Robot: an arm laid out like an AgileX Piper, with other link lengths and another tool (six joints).
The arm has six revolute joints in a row. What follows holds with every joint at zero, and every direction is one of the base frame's.
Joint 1 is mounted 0.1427 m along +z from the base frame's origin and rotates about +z.
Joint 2 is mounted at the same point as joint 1 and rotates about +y.
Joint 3 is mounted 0.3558 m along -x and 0.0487 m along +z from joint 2 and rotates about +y.
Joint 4 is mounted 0.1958 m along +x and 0.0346 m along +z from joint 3 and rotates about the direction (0.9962, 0, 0.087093).
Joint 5 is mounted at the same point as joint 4 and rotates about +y.
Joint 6 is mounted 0.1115 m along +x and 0.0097 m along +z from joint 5 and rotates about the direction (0.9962, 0, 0.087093).
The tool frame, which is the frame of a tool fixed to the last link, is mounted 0.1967 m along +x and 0.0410 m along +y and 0.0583 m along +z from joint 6; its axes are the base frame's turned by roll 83.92, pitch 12.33 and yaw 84.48 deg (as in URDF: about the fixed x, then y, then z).
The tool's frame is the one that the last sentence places.
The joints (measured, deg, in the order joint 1, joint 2, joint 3, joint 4, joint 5, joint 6), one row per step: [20.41 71.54 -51.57 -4.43 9.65 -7.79]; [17.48 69.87 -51.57 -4.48 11.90 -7.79]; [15.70 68.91 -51.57 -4.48 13.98 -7.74]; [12.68 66.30 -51.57 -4.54 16.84 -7.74]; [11.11 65.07 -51.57 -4.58 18.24 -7.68]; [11.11 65.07 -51.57 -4.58 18.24 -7.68]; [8.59 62.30 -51.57 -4.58 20.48 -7.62]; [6.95 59.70 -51.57 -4.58 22.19 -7.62]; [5.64 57.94 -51.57 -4.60 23.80 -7.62]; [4.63 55.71 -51.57 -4.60 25.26 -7.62]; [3.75 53.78 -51.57 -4.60 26.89 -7.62]
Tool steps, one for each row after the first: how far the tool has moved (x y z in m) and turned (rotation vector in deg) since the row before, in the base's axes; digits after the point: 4 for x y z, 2 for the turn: [-0.0002 -0.0240 0.0006 -0.27 0.51 -3.09]; [-0.0019 -0.0149 -0.0038 -0.31 1.07 -1.96]; [-0.0071 -0.0250 0.0036 -0.16 0.21 -3.23]; [-0.0037 -0.0124 0.0012 -0.04 0.16 -1.70]; [0.0000 0.0000 0.0000 0.00 0.00 0.00]; [-0.0099 -0.0197 0.0069 0.12 -0.53 -2.72]; [-0.0107 -0.0128 0.0078 0.11 -0.89 -1.78]; [-0.0081 -0.0098 0.0025 -0.01 -0.16 -1.44]; [-0.0105 -0.0076 0.0058 0.07 -0.77 -1.13]; [-0.0099 -0.0065 0.0027 0.03 -0.30 -1.01]
